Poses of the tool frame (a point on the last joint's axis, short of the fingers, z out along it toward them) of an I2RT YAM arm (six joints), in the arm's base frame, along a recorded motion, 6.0 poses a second.
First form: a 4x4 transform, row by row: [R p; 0 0 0 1], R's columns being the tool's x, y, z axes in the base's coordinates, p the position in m. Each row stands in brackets.
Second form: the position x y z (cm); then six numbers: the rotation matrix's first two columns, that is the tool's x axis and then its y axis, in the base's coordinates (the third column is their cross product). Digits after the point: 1 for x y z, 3 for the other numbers. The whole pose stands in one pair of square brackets.
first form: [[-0.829, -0.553, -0.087, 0.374], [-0.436, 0.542, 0.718, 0.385], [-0.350, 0.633, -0.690, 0.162], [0, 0, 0, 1]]
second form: [37.4, 38.5, 16.2, -0.829, -0.436, -0.350, -0.553, 0.542, 0.633]
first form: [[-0.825, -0.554, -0.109, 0.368], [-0.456, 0.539, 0.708, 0.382], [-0.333, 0.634, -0.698, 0.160], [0, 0, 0, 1]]
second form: [36.8, 38.2, 16.0, -0.825, -0.456, -0.333, -0.554, 0.539, 0.634]
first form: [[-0.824, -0.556, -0.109, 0.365], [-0.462, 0.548, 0.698, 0.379], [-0.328, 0.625, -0.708, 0.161], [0, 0, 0, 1]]
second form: [36.5, 37.9, 16.1, -0.824, -0.462, -0.328, -0.556, 0.548, 0.625]
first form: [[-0.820, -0.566, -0.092, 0.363], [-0.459, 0.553, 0.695, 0.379], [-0.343, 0.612, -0.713, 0.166], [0, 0, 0, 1]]
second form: [36.3, 37.9, 16.6, -0.820, -0.459, -0.343, -0.566, 0.553, 0.612]
